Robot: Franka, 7 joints.
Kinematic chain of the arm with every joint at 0, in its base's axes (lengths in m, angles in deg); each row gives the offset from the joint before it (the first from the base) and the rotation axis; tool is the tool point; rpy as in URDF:
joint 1: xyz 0 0 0.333 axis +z
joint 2: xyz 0 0 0 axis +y
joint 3: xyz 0 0 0.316 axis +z
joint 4: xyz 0.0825 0 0 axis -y
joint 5: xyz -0.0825 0 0.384 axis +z
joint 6: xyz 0 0 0 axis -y
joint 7: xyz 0.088 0 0 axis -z
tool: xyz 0 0 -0.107 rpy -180 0 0
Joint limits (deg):
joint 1: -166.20..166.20
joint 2: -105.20..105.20
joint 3: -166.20..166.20
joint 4: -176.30..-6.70
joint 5: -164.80..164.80
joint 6: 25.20..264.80
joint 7: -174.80..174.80
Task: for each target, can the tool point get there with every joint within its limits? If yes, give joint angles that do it. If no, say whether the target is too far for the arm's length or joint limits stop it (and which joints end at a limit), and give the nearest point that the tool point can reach.
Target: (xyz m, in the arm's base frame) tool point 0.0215 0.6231 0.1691
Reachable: yes | joints 68.19 39.34 24.38 -103.99 -53.75 120.98 -122.89
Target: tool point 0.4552 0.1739 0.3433
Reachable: yes | joints 33.44 5.35 -5.54 -123.06 -35.22 92.34 44.06
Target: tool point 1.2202 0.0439 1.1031
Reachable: no: too far | nearest point 0.7252 0.0261 0.7907 | short by 0.586 m
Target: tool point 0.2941 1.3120 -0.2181
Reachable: no: too far | nearest point 0.1736 0.7746 0.0076 | short by 0.595 m
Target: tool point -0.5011 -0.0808 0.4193
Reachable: yes | joints -58.93 -43.95 -106.92 -102.06 27.90 60.22 31.99
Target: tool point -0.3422 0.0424 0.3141
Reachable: yes | joints -69.82 -0.03 -134.33 -142.69 -131.26 217.17 -93.73
